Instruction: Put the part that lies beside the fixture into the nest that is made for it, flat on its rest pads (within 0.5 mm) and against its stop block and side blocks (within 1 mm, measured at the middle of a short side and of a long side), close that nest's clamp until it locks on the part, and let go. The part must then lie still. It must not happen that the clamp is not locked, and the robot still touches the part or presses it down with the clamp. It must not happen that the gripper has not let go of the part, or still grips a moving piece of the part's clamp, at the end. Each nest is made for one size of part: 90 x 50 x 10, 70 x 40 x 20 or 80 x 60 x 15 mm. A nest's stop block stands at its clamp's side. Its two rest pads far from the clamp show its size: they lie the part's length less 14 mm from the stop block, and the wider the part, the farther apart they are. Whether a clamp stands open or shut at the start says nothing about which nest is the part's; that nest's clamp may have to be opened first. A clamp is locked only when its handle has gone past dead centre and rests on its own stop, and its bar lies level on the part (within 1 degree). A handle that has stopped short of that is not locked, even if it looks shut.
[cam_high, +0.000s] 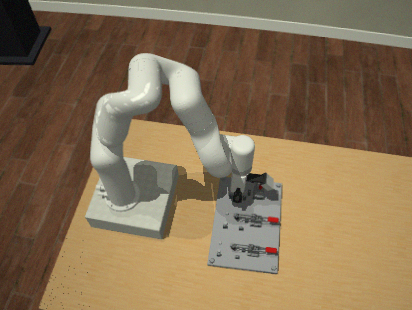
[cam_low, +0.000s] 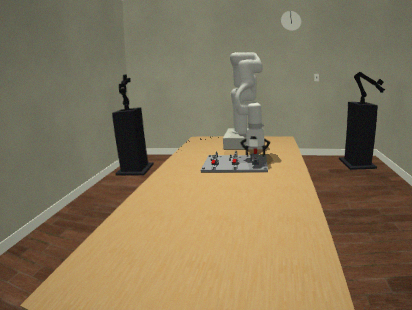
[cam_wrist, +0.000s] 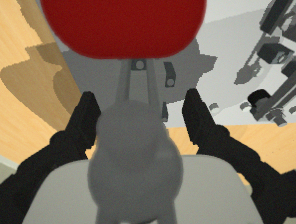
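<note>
Now: the grey block part 1 cm below my hand. Round my hand: grey fixture plate 4 cm ahead, 11 cm to the right, 4 cm below.
</note>
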